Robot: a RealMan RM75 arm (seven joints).
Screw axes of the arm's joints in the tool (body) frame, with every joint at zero. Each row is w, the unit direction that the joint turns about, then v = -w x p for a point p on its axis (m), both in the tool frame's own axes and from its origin. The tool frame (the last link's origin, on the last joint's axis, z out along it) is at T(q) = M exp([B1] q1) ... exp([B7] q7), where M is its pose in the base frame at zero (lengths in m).
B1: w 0 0 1 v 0 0 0
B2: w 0 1 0 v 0.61 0 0
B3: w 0 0 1 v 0 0 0
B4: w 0 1 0 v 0.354 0 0
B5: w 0 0 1 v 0 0 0
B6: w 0 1 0 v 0.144 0 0
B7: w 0 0 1 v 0 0 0
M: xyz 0 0 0.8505 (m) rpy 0 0 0 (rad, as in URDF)
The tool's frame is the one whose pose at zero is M.
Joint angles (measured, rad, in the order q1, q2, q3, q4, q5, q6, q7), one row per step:
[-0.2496 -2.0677 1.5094 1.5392 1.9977 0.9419 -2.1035]
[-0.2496 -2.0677 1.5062 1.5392 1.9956 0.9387 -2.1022]
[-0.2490 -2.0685 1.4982 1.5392 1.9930 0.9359 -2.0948]
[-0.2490 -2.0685 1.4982 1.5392 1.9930 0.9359 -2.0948]
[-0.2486 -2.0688 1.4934 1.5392 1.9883 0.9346 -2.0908]
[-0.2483 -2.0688 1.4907 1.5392 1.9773 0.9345 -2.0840]
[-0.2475 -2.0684 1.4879 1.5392 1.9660 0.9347 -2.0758]
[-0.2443 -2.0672 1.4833 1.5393 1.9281 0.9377 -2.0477]
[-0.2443 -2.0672 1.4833 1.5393 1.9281 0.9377 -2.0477]
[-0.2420 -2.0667 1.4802 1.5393 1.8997 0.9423 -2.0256]
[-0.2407 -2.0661 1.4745 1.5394 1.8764 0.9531 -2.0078]
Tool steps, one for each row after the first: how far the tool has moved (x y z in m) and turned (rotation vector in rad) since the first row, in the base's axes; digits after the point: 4 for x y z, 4 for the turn. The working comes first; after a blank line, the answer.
Tool pose at each row, in the base's axes (x y z in m, rotation vector in rad; the steps are taken from these numbers as rounded here):
[-0.1526 0.3475 0.0139 -2.4728 -0.4530 -0.3951]
[-0.1527 0.3482 0.0150 -2.4669 -0.4532 -0.3989]
[-0.1534 0.3492 0.0172 -2.4573 -0.4490 -0.4021]
[-0.1534 0.3492 0.0172 -2.4573 -0.4490 -0.4021]
[-0.1534 0.3497 0.0186 -2.4521 -0.4484 -0.4077]
[-0.1526 0.3498 0.0194 -2.4511 -0.4458 -0.4186]
[-0.1520 0.3497 0.0203 -2.4502 -0.4421 -0.4286]
[-0.1497 0.3487 0.0221 -2.4533 -0.4273 -0.4606]
[-0.1497 0.3487 0.0221 -2.4533 -0.4273 -0.4606]
[-0.1478 0.3476 0.0232 -2.4576 -0.4147 -0.4841]
[-0.1464 0.3464 0.0243 -2.4648 -0.4050 -0.5028]

[-0.0001 0.0007 0.0011 0.0056 -0.0026 0.0007]
[-0.0008 0.0017 0.0033 0.0159 -0.0037 -0.0006]
[-0.0008 0.0017 0.0033 0.0159 -0.0037 -0.0006]
[-0.0008 0.0022 0.0047 0.0210 -0.0075 -0.0011]
[0.0000 0.0023 0.0055 0.0227 -0.0147 -0.0052]
[0.0006 0.0022 0.0064 0.0245 -0.0210 -0.0099]
[0.0029 0.0012 0.0082 0.0249 -0.0406 -0.0285]
[0.0029 0.0012 0.0082 0.0249 -0.0406 -0.0285]
[0.0048 0.0001 0.0093 0.0235 -0.0546 -0.0438]
[0.0062 -0.0011 0.0104 0.0185 -0.0658 -0.0566]

